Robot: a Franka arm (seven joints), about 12 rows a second.
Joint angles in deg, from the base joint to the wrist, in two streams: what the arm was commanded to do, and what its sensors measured. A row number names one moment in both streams.
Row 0, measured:
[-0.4 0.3 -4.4 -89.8 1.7 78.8 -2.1]
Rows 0 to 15, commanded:
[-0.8 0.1 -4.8 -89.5 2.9 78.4 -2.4]
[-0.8 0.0 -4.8 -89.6 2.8 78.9 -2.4]
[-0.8 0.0 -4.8 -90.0 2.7 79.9 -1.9]
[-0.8 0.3 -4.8 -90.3 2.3 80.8 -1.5]
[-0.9 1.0 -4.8 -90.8 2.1 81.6 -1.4]
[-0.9 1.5 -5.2 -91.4 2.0 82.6 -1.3]
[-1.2 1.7 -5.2 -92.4 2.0 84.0 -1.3]
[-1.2 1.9 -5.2 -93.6 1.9 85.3 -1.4]
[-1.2 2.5 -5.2 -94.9 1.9 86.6 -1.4]
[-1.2 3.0 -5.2 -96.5 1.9 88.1 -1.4]
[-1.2 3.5 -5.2 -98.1 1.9 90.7 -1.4]
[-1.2 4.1 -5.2 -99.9 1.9 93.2 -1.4]
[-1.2 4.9 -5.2 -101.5 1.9 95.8 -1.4]
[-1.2 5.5 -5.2 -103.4 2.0 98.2 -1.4]
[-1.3 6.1 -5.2 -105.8 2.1 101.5 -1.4]
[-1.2 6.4 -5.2 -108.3 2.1 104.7 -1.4]
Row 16, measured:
[-1.0 6.6 -5.3 -104.3 1.8 100.2 -2.0]
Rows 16 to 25, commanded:
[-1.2 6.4 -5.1 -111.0 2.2 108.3 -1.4]
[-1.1 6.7 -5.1 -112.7 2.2 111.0 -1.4]
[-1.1 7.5 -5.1 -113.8 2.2 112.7 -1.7]
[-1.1 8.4 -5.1 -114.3 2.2 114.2 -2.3]
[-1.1 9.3 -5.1 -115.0 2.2 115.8 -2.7]
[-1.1 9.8 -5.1 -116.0 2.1 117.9 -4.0]
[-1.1 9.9 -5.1 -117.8 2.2 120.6 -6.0]
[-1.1 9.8 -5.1 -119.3 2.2 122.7 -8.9]
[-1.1 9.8 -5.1 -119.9 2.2 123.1 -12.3]
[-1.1 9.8 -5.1 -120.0 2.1 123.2 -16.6]
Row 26, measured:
[-0.9 10.7 -5.2 -118.7 1.8 122.0 -10.2]
